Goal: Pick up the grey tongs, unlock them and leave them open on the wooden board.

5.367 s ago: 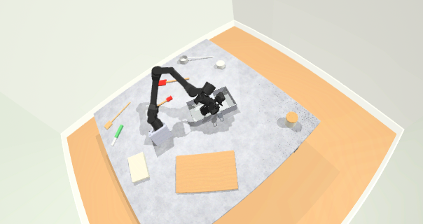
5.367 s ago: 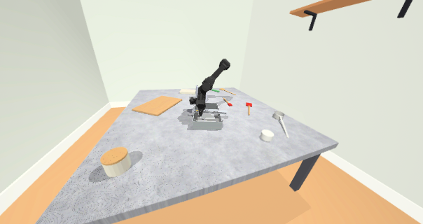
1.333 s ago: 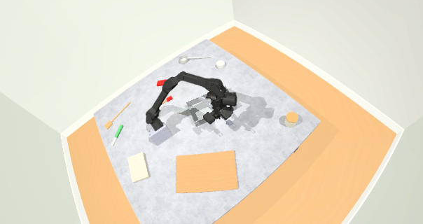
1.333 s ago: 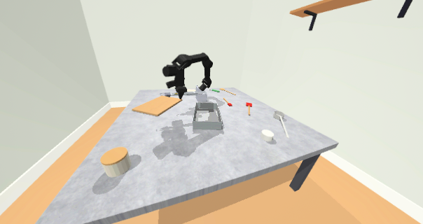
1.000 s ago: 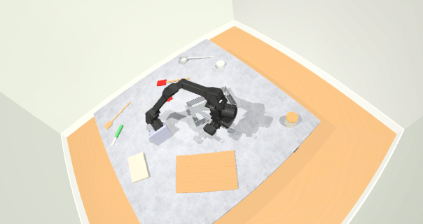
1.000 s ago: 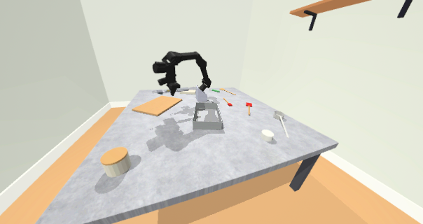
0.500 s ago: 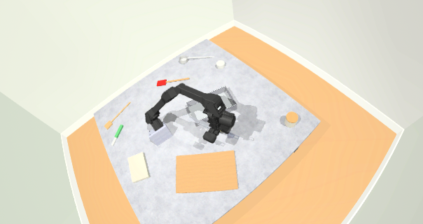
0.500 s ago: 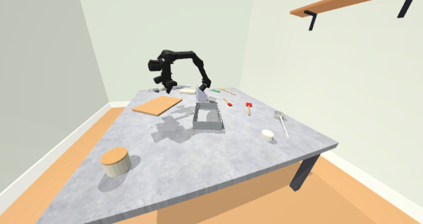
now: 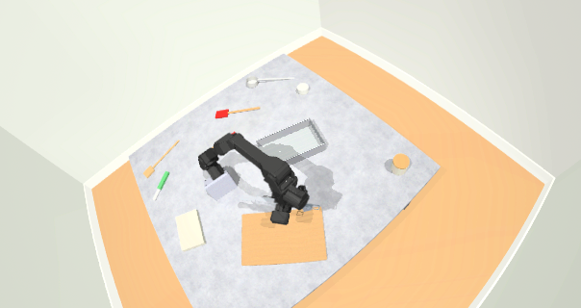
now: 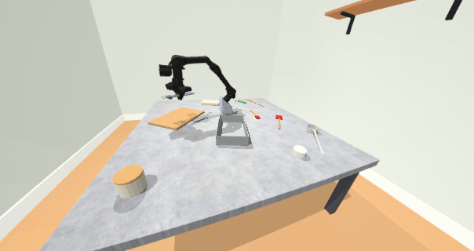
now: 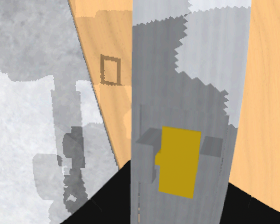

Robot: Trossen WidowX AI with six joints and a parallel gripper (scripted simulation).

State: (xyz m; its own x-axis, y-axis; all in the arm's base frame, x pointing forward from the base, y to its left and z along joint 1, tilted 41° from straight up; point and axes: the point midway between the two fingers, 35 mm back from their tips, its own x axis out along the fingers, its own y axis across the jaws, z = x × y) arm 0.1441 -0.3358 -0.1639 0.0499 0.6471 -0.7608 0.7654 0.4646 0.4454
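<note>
My gripper tip is 9 cm past the wooden board, 3 cm to the left of it and 16 cm above it. Also, from my gripper tip: grey roasting tin: 23 cm ahead, 31 cm to the left, 14 cm below; then yellow lock slider: 2 cm ahead, 2 cm to the right, 4 cm above; then cream block: 42 cm behind, 27 cm to the left, 15 cm below.
</note>
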